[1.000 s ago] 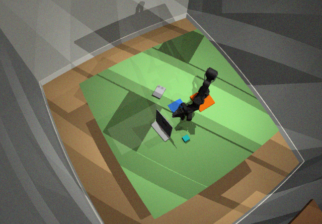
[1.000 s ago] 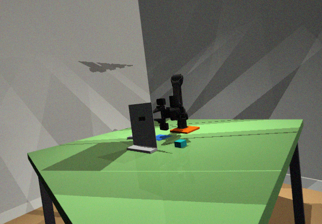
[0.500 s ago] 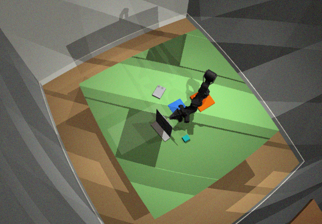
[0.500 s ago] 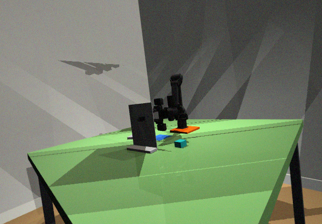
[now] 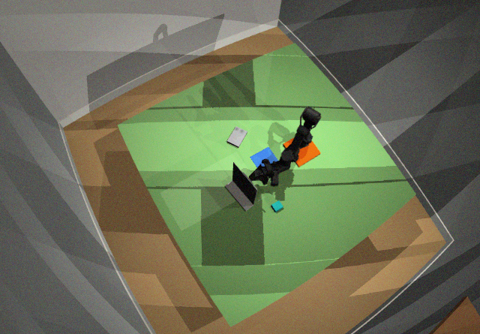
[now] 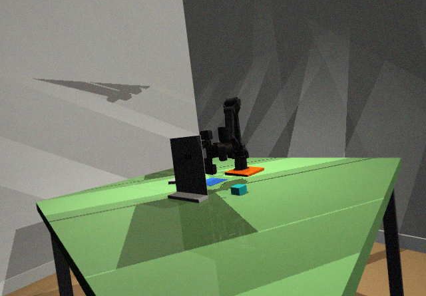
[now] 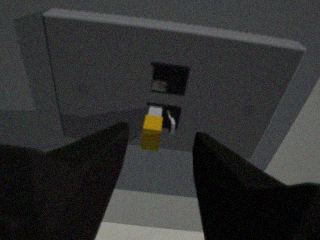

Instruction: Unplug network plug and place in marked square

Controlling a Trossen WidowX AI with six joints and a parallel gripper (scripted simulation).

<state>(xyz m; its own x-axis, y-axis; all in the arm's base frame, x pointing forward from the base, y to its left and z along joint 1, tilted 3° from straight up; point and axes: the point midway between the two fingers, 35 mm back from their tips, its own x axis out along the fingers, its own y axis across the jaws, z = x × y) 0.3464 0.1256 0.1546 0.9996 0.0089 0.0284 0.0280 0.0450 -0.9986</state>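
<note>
My gripper tip is now 10 mm short of the yellow plug. The rest, counted from my gripper tip: blue marked square 160 mm behind, 110 mm to the right, 160 mm below; small cyan cube 100 mm behind, 140 mm to the left, 140 mm below.
</note>
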